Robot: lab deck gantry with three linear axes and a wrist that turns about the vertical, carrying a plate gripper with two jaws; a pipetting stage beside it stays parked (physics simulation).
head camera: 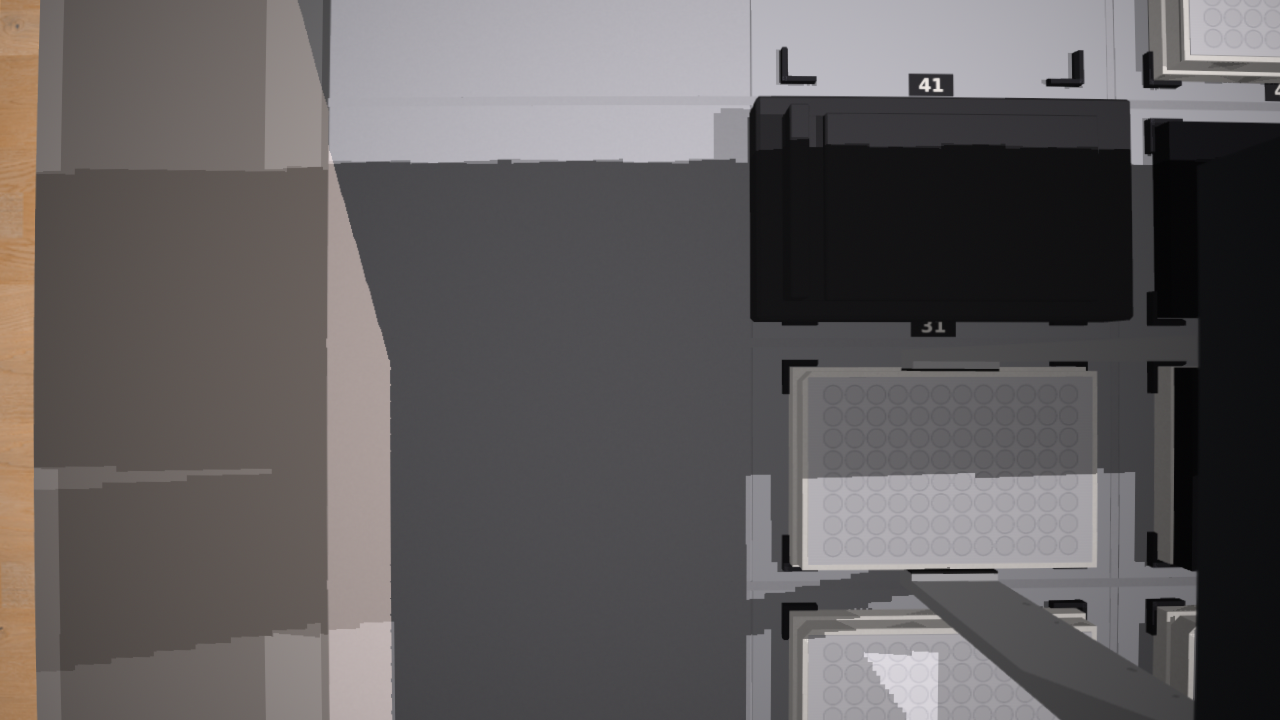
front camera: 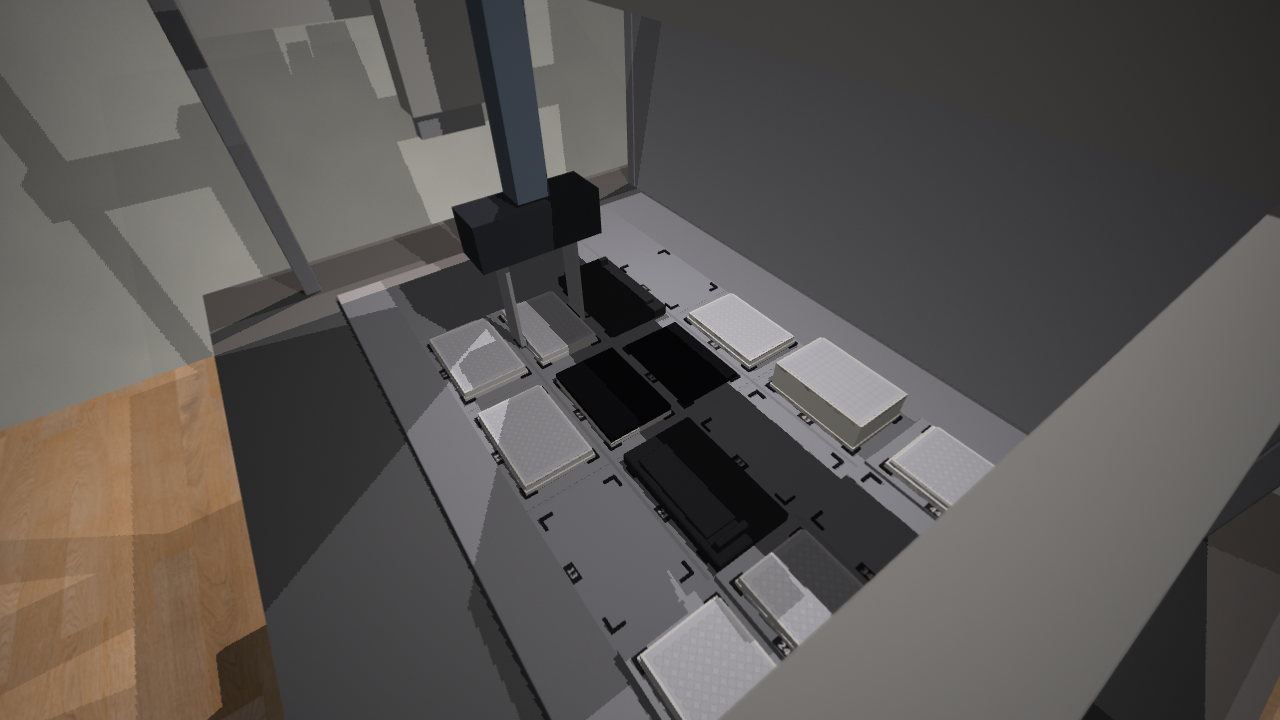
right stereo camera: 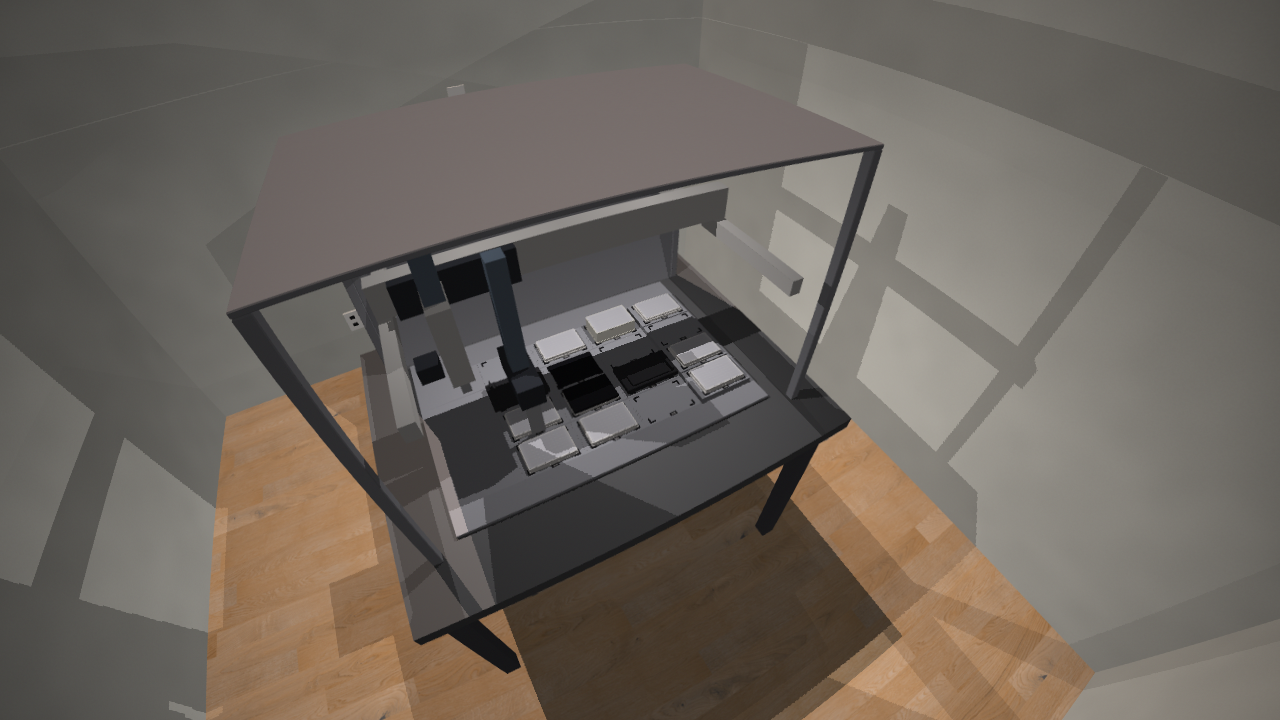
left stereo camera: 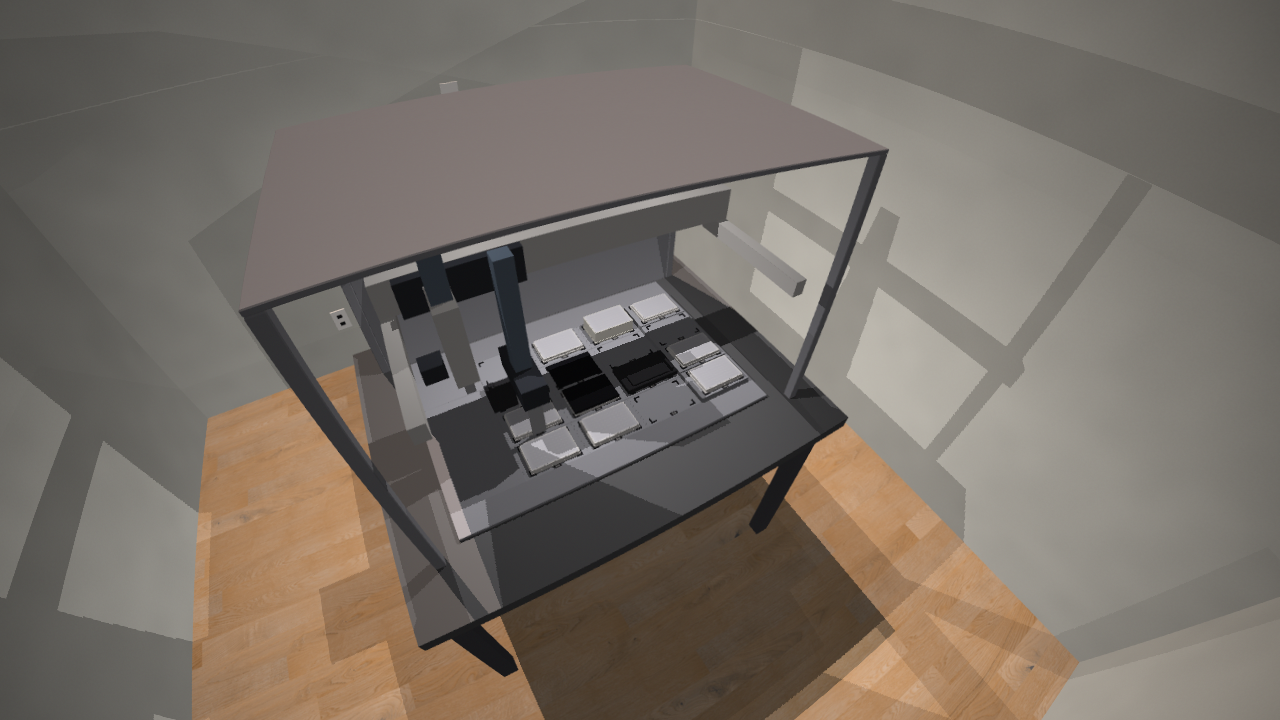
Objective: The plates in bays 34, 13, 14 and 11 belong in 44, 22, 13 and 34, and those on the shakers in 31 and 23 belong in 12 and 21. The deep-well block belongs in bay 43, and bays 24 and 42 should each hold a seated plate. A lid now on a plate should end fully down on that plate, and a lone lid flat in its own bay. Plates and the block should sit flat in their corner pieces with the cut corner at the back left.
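Places are measured from the robot's base along level axes (x ahead, y left, z up), in millimetres.
Pixels of known places: gripper, fingertip midpoint: [head camera: 942, 466] [front camera: 548, 326] [right stereo camera: 532, 417] [left stereo camera: 532, 418]; robot's base, origin of the base link: [front camera: 430, 346] [right stereo camera: 529, 474] [left stereo camera: 531, 475].
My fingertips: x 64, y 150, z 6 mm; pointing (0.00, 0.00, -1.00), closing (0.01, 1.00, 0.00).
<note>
Ahead of a thing's pixels: the offset from my fingertips to its top centre. "pt": to the spot under its first point.
My gripper [front camera: 552, 329] [head camera: 951, 469] is down over bay 21, its jaws against the long sides of a pale plate @(dz +8, dx -1, dy +0 mm) [front camera: 566, 315] [head camera: 948, 519]. The plate looks level inside the corner pieces. Pale plates also stand in bay 11 @(pt dz +8, dx +7, dy -112 mm) [front camera: 474, 356], bay 12 @(pt dz +8, dx +174, dy -110 mm) [front camera: 535, 437], bay 14 @(pt dz +23, dx +463, dy -106 mm) [front camera: 707, 658], bay 24 @(pt dz +22, dx +454, dy -22 mm) [front camera: 774, 586], bay 42 @(pt dz +8, dx +170, dy +210 mm) [front camera: 741, 327] and bay 44 @(pt dz +22, dx +462, dy +212 mm) [front camera: 939, 461]. The tall deep-well block @(dz +36, dx +328, dy +214 mm) [front camera: 839, 389] stands in bay 43. A black-topped plate @(dz +10, dx +164, dy +0 mm) [front camera: 613, 394] is in bay 22, and a thin black piece @(dz +2, dx +164, dy +107 mm) [front camera: 682, 360] lies in bay 32. Jaw contact is hard to judge exactly.
Black shakers stand bare in bay 31 @(dz +25, dx -4, dy +108 mm) [front camera: 608, 295] [head camera: 948, 214] and bay 23 @(dz +25, dx +332, dy +1 mm) [front camera: 716, 492]. Bays 13, 33, 34 and 41 show no plate. The pipetting stage [left stereo camera: 454, 344] [right stereo camera: 451, 344] hangs left of the gripper column. A pale beam [front camera: 1029, 501] crosses the front view's lower right.
</note>
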